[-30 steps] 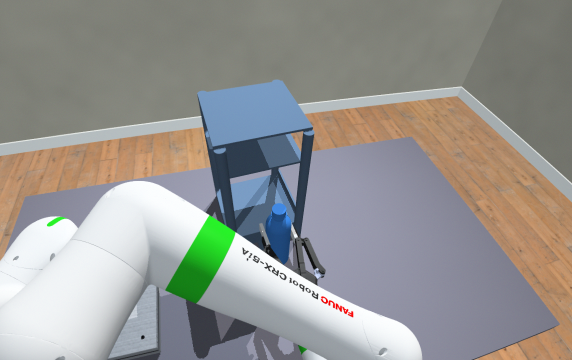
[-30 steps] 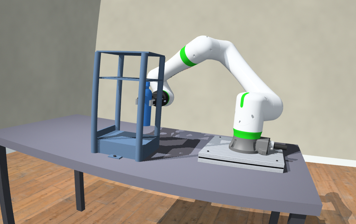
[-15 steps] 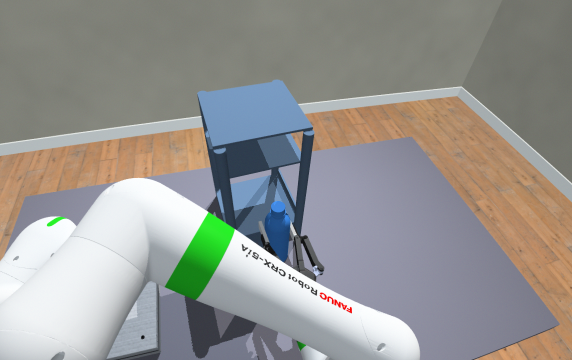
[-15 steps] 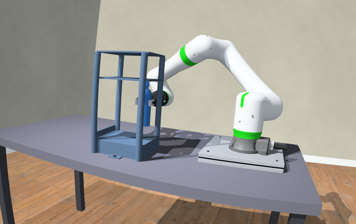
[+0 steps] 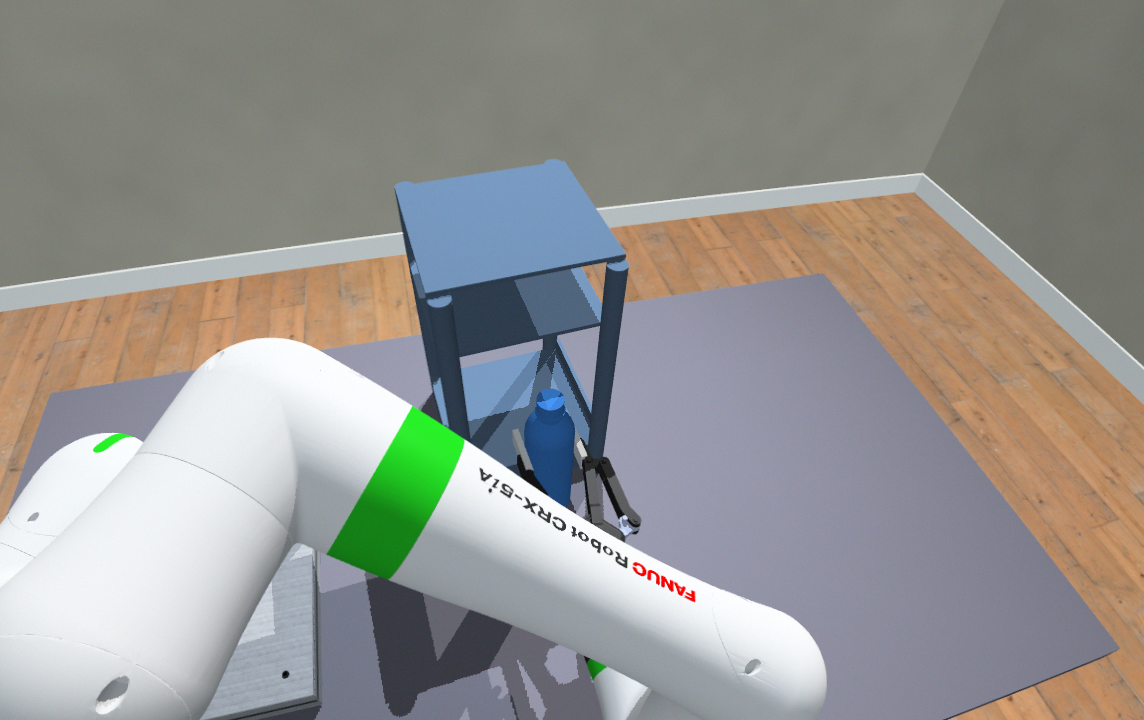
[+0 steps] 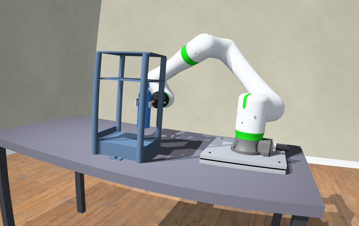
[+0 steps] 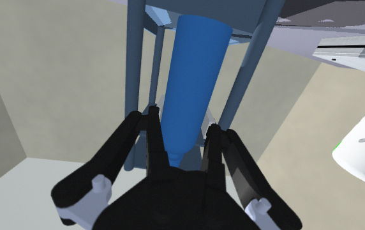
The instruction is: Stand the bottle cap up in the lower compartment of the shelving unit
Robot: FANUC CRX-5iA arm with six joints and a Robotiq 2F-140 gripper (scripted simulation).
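My hand is 30 mm past the blue shelving unit, 180 mm to the right of it and 20 mm below it.
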